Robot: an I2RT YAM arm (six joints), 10 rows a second.
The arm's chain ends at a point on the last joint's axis. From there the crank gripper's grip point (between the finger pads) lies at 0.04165 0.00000 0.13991 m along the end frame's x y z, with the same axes.
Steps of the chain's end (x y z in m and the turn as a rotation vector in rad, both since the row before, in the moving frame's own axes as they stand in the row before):
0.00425, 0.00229, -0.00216, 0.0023, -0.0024, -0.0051
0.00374, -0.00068, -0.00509, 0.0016, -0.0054, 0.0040
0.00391, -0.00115, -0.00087, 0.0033, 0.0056, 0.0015
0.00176, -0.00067, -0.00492, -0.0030, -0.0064, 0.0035
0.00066, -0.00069, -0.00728, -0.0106, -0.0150, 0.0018
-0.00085, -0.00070, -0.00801, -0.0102, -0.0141, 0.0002
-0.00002, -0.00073, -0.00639, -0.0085, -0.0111, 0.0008
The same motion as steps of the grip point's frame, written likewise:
0.00391, 0.00176, -0.00206, 0.0023, -0.0024, -0.0051
0.00298, -0.00074, -0.00487, 0.0016, -0.0054, 0.0040
0.00469, -0.00155, -0.00111, 0.0033, 0.0056, 0.0015
0.00086, -0.00011, -0.00466, -0.0030, -0.0064, 0.0035
-0.00144, 0.00087, -0.00668, -0.0106, -0.0150, 0.0018
-0.00283, 0.00074, -0.00744, -0.0102, -0.0141, 0.0002
-0.00158, 0.00049, -0.00594, -0.0085, -0.0111, 0.0008

